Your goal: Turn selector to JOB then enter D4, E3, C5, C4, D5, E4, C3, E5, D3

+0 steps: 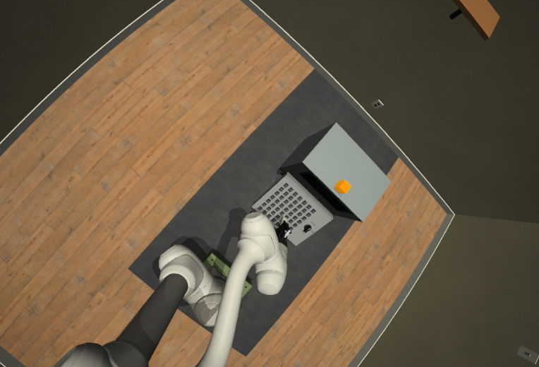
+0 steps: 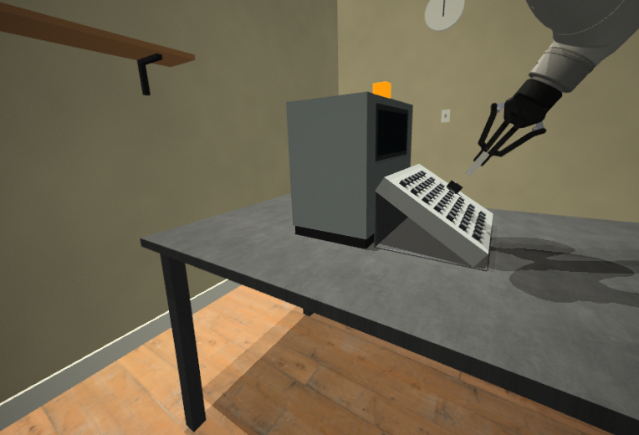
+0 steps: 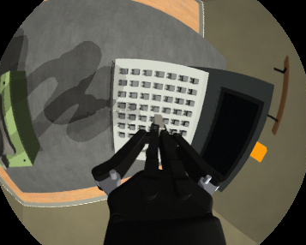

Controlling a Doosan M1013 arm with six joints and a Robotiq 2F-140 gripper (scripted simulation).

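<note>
Right now my hand is 40 mm short of the key E4 and 120 mm above it. From my hand the other things lie so: keypad 90 mm ahead, 50 mm to the right, 140 mm below; black selector knob 70 mm ahead, 160 mm to the right, 90 mm below.
</note>
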